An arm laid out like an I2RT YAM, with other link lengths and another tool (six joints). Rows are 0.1 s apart.
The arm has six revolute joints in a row. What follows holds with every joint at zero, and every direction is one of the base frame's.
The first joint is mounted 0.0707 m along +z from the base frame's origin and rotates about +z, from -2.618 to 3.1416 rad.
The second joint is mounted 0.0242 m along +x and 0.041 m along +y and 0.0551 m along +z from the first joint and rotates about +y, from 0 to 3.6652 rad.
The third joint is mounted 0.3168 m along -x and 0.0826 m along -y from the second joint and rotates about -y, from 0 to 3.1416 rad.
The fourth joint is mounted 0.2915 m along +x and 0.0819 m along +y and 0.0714 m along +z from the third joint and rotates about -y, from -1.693 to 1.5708 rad.
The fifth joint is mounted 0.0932 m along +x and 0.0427 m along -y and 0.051 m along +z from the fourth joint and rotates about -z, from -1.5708 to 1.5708 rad.
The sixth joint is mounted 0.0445 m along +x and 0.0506 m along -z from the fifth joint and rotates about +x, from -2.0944 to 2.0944 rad.
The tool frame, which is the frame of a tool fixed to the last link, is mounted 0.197 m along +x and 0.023 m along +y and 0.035 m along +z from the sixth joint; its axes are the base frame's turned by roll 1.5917, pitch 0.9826 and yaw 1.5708 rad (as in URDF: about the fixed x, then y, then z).
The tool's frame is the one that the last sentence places.
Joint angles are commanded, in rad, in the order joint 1, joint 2, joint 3, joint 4, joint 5, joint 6. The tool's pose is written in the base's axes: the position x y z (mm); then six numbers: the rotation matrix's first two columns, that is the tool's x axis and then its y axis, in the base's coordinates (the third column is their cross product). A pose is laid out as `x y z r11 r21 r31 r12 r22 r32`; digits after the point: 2 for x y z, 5 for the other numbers.
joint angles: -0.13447 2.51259 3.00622 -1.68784 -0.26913 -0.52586
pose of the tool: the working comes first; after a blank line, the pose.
Where each joint sits with the arm in this pose, in the base's axes (m; each line is computed from the numbers above, not from the rounded line before):
joint 1: 0.0000 0.0000 0.0707
joint 2: 0.0295 0.0374 0.1258
joint 3: 0.2723 -0.0788 0.3122
joint 4: 0.5041 -0.0275 0.5132
joint 5: 0.5793 -0.0808 0.4453
joint 6: 0.5499 -0.0649 0.3868
the tool: 0.6446 0.0116 0.2263

644.63 11.61 226.32 -0.91773 0.18476 -0.35163 0.09775 0.96307 0.25090
